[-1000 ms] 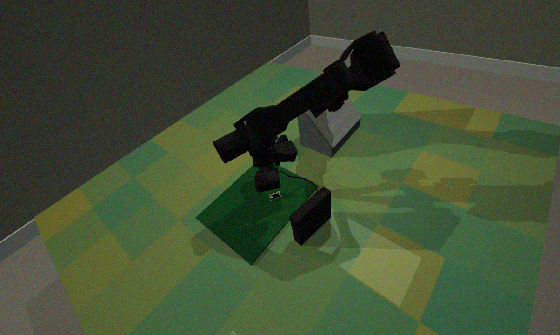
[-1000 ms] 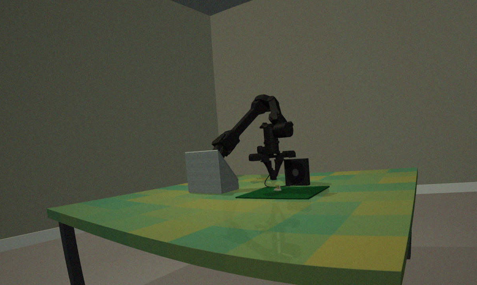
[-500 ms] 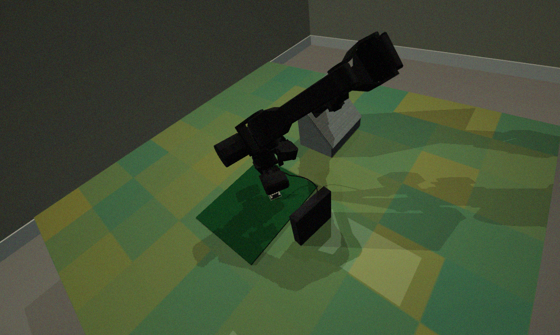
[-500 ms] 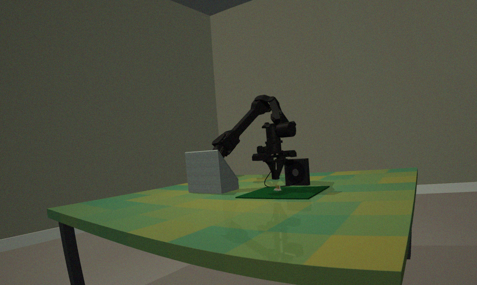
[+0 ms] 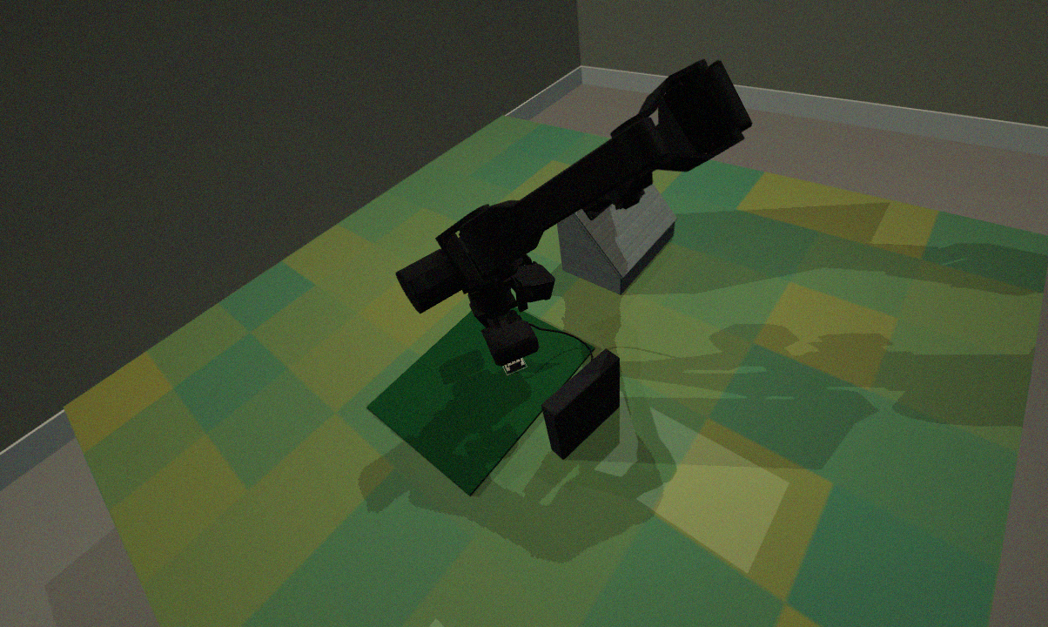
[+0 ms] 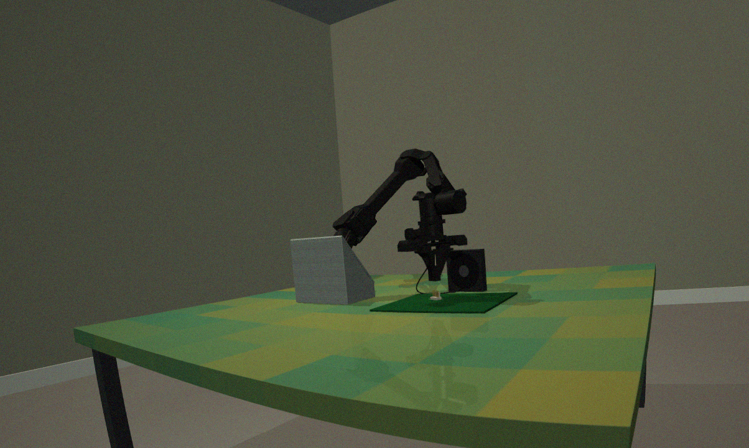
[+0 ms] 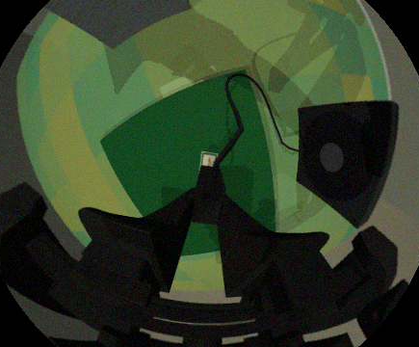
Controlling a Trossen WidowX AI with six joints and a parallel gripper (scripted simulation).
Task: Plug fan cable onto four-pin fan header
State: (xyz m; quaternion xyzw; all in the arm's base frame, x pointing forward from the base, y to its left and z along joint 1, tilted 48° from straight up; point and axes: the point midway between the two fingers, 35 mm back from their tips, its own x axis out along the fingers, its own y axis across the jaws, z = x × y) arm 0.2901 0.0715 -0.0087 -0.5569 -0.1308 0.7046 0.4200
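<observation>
My gripper tip is now 8 cm above the dark green board, 4 cm short of it and 3 cm to the left of it. The rest, counted from my gripper tip: black fan: 15 cm to the left, 1 cm below, 1 cm ahead; black plug: 1 cm behind, 1 cm above.
</observation>
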